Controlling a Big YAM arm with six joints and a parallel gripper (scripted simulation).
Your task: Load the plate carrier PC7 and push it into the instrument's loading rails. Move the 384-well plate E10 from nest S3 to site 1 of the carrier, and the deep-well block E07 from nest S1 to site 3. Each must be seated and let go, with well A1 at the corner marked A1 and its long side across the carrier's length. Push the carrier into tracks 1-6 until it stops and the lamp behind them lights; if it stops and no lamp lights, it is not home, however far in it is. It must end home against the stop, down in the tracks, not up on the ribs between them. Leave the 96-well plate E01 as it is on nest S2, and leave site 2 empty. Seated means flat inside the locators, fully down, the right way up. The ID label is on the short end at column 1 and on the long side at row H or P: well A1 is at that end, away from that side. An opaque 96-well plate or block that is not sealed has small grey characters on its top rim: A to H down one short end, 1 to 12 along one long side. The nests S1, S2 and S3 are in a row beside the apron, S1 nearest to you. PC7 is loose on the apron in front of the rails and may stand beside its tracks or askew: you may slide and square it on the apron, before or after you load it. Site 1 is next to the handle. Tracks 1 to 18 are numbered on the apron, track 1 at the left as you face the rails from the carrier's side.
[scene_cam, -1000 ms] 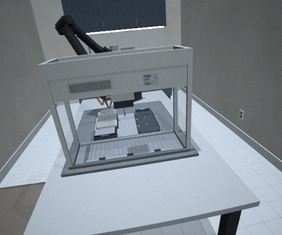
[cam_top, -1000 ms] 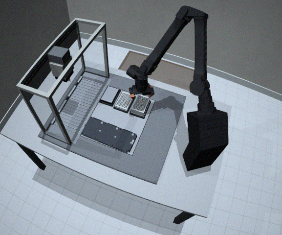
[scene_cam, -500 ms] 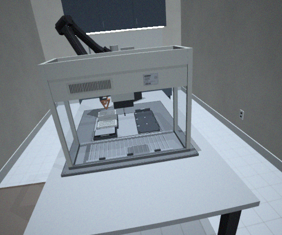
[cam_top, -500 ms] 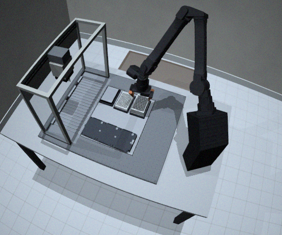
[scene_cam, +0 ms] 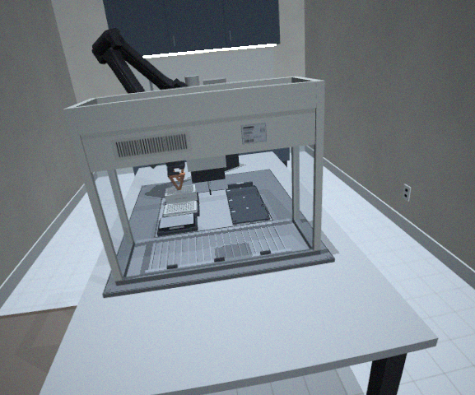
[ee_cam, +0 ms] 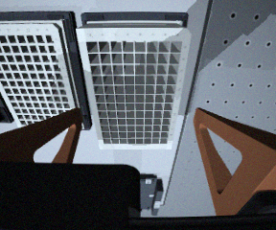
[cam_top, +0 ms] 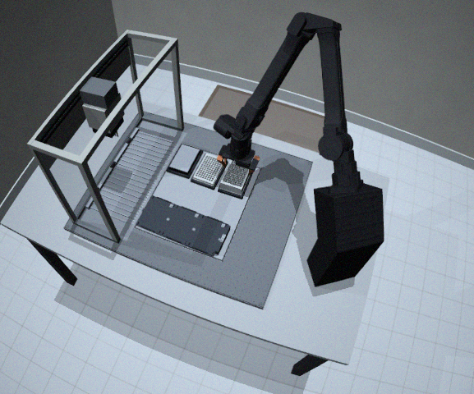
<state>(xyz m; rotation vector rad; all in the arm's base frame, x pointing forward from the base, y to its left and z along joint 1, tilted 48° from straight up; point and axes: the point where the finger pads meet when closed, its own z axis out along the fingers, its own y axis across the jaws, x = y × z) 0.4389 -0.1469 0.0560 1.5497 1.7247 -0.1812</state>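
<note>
Now: the nest S1 70 mm below my hand. Round my hand: dark carrier PC7 (240 mm to the left, 140 mm ahead, 60 mm below); dark nest S3 (220 mm ahead, 70 mm below, 30 mm to the right).
</note>
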